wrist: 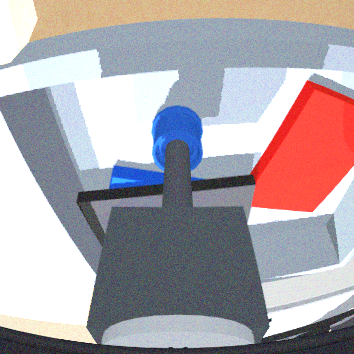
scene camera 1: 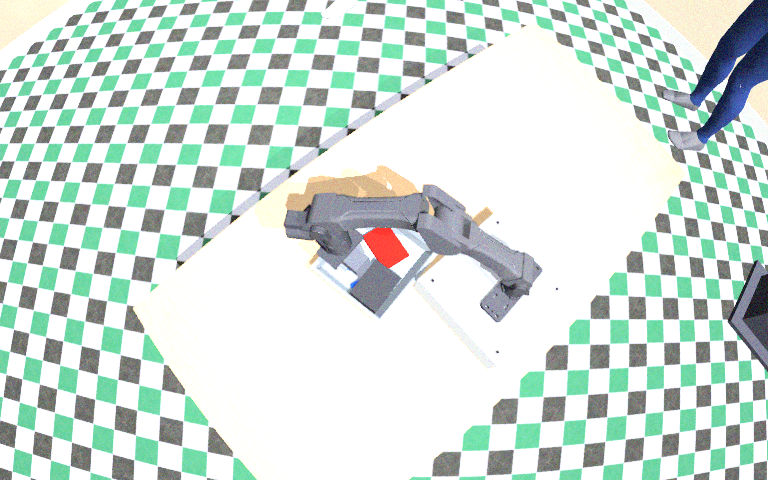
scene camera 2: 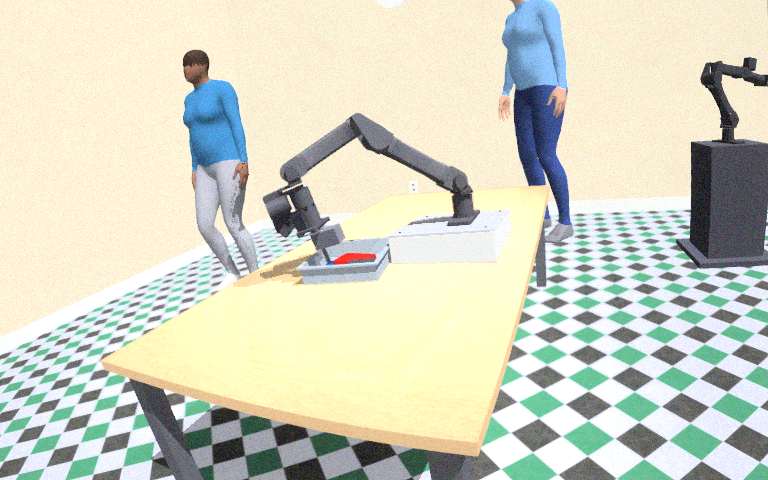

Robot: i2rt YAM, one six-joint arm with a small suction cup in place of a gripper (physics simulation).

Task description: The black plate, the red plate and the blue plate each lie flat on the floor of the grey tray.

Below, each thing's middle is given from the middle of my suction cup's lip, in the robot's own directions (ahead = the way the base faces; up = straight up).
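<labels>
My suction cup is 1 cm below the grey tray (scene camera 1: 420, 256), 4 cm past it and 5 cm to the left of it. Distances from my suction cup: blue plate (wrist: 121, 176), 1 cm below and 8 cm behind; red plate (scene camera 1: 386, 247), 1 cm below, 2 cm behind and 10 cm to the right; black plate (scene camera 1: 373, 288), 8 cm behind.
</labels>
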